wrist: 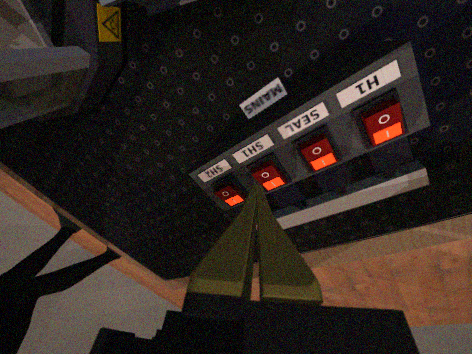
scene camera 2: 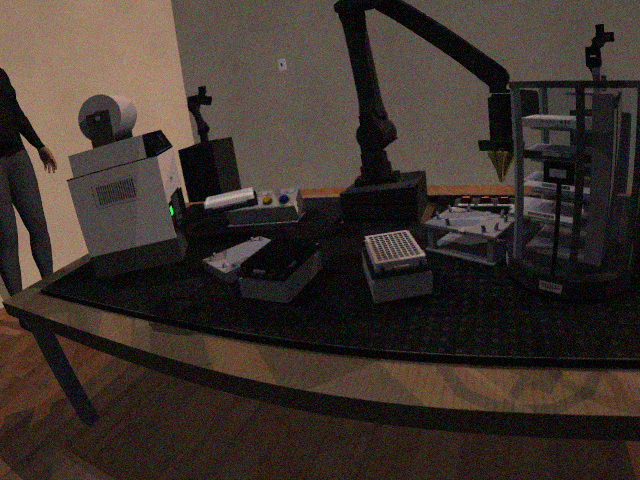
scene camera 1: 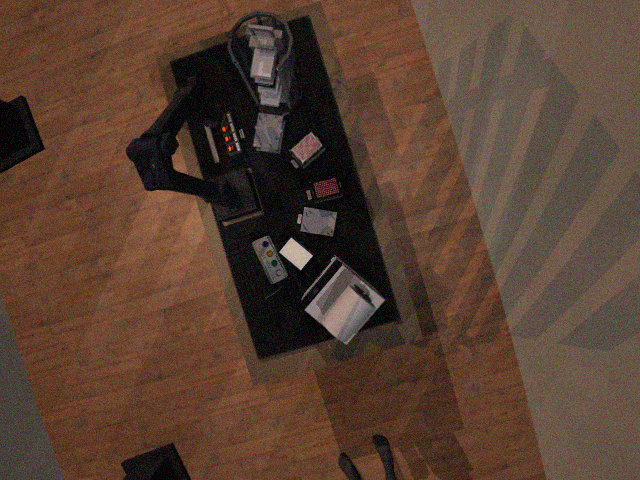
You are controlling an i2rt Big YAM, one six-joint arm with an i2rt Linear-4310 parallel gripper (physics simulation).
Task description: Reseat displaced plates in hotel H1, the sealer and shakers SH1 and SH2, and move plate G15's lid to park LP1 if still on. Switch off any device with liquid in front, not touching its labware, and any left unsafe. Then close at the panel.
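Frame: origin at the arm's base, x back, y right, z up, level; centimetres.
Seen in the pictures: gripper, fingertip midpoint: (wrist: 256, 190) (scene camera 2: 502, 182) (scene camera 1: 226, 124); arm's base at its link origin: (scene camera 2: 378, 181) (scene camera 1: 230, 199).
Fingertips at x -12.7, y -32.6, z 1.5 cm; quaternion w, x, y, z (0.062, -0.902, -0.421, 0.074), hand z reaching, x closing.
Pixels of each thing's top centre, then the offset from my fingertips to it. "*": a spot on its surface instead.
- mains strip at a spot on its surface: (wrist: 411, 100) * dx +3.2, dy +11.4, dz -5.5 cm
- SH1 switch at its top centre: (wrist: 268, 180) dx +2.1, dy -0.8, dz -4.2 cm
- SH2 switch at its top centre: (wrist: 229, 198) dx +1.6, dy -5.8, dz -4.2 cm
- SEAL switch at its top centre: (wrist: 320, 157) dx +2.7, dy +4.1, dz -4.2 cm
- H1 switch at its top centre: (wrist: 387, 127) dx +3.3, dy +9.1, dz -4.2 cm
- shaker at a spot on its surface: (scene camera 2: 398, 286) * dx -37.1, dy +23.3, dz -6.8 cm
- pale plate at its top centre: (scene camera 2: 393, 245) (scene camera 1: 306, 147) dx -30.0, dy +24.6, dz -2.6 cm
- dark-looking plate at its top centre: (scene camera 2: 277, 250) (scene camera 1: 326, 187) dx -30.8, dy +45.7, dz -2.6 cm
- sealer at its top centre: (scene camera 2: 109, 94) (scene camera 1: 346, 316) dx -17.7, dy +91.7, dz +36.1 cm
- button panel at its top centre: (scene camera 2: 260, 192) (scene camera 1: 266, 261) dx +8.3, dy +65.9, dz -1.1 cm
- white block at its top centre: (scene camera 2: 228, 195) (scene camera 1: 295, 254) dx -6.0, dy +68.2, dz +2.5 cm
My gripper (wrist: 256, 190) (scene camera 2: 501, 178) is shut and empty, its tips above the mains strip (wrist: 411, 100) (scene camera 1: 233, 133), by the SH1 switch (wrist: 268, 176) in the wrist view. The SH2 switch (wrist: 229, 196), SEAL switch (wrist: 318, 152) and H1 switch (wrist: 384, 122) stand in the same row; all are lit orange on the I side. The hotel (scene camera 2: 518, 175) (scene camera 1: 229, 47) holds several plates; their seating is unclear. One shaker (scene camera 2: 398, 286) bears a pale plate (scene camera 2: 393, 246) (scene camera 1: 307, 148), another shaker (scene camera 2: 268, 289) a dark-looking plate (scene camera 1: 326, 188). The sealer (scene camera 2: 129, 201) shows a green light. Liquid is not discernible.
A raised pegged stand (scene camera 1: 268, 132) (scene camera 2: 470, 219) is beside the hotel. A low pegged stand (scene camera 1: 318, 221) (scene camera 2: 232, 260) lies near the dark-plate shaker. The button panel (scene camera 1: 269, 259) (scene camera 2: 266, 211) and a white block (scene camera 1: 296, 253) (scene camera 2: 230, 198) are near the sealer. A person's legs (scene camera 2: 25, 206) show at left.
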